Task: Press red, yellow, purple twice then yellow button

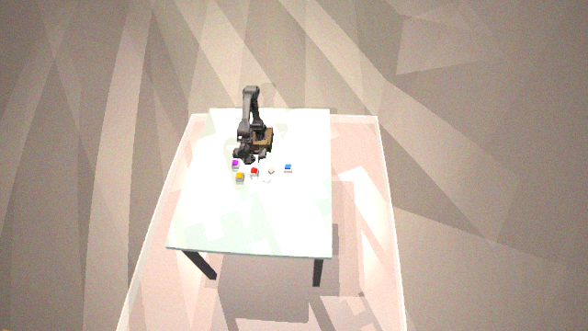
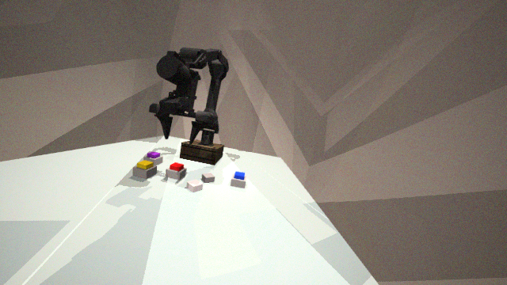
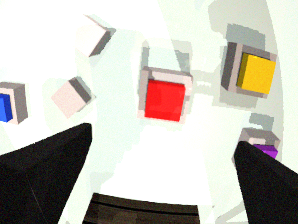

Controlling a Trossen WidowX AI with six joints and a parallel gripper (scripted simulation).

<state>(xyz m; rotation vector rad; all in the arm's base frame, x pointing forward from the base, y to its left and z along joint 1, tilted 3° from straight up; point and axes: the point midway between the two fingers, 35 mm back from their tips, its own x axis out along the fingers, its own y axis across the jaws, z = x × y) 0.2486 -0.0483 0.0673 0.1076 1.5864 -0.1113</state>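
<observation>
My gripper tip is now 1 cm past the red button and 8 cm above it. Also, from my gripper tip: blue button: 1 cm behind, 20 cm to the left, 8 cm below; purple button: 8 cm behind, 12 cm to the right, 8 cm below; yellow button: 2 cm ahead, 9 cm to the right, 8 cm below.
</observation>
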